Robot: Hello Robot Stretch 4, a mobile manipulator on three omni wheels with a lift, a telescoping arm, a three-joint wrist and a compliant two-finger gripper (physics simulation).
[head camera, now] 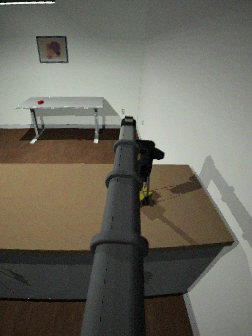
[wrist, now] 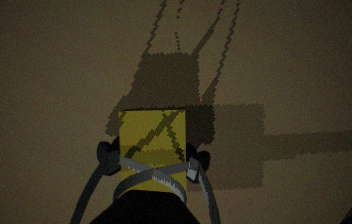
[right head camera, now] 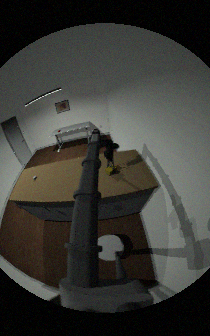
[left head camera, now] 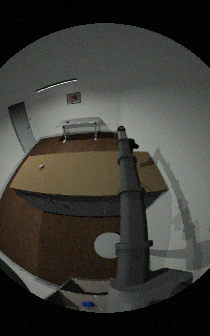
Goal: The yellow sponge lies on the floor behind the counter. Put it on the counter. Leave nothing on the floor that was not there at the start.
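Places are measured from the robot's base along level axes (x left, y up, z ahead), in centimetres.
Where they show: gripper, between the fingertips: (wrist: 154, 151) (right head camera: 110, 171); robot's base, origin of its link: (right head camera: 109, 246) (left head camera: 108, 244).
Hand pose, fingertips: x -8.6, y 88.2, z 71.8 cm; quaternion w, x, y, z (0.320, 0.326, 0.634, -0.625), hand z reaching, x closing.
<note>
Things, the pixels of their top centre, and the offset from my fingertips. Level surfaces: height alone.
- yellow sponge, centre of its top: (wrist: 153, 163) (head camera: 141, 193) (right head camera: 110, 167) dx +0.0, dy +4.8, dz +0.1 cm
- brown counter top, height of its surface: dy +0.0 cm
- small pale object, centre of its top: (left head camera: 40, 165) (right head camera: 33, 176) dx +95.8, dy +2.4, dz -3.5 cm
- white table, height of its surface: dy -19.0 cm
The yellow sponge (head camera: 143, 194) (right head camera: 110, 171) (wrist: 150, 132) is between the two fingertips of my gripper (head camera: 145, 199) (right head camera: 111, 167) (wrist: 154, 151), which is shut on it. The fingertips press its left and right sides in the wrist view. The sponge is over the right part of the brown counter top (head camera: 60, 205) (left head camera: 85, 172) (right head camera: 55, 187) (wrist: 60, 75), low and close to the surface. Dark shadows lie beside it; whether its underside touches the counter cannot be told. The floor behind the counter is partly hidden by the counter and my arm.
A small pale object (left head camera: 41, 166) (right head camera: 35, 177) is on the counter's left part. A white table (head camera: 65, 103) with a red object (head camera: 41, 102) stands at the far wall. A wall runs along the right. A round white shape (left head camera: 107, 245) is on the near floor. A blue object (left head camera: 88, 304) lies near my base.
</note>
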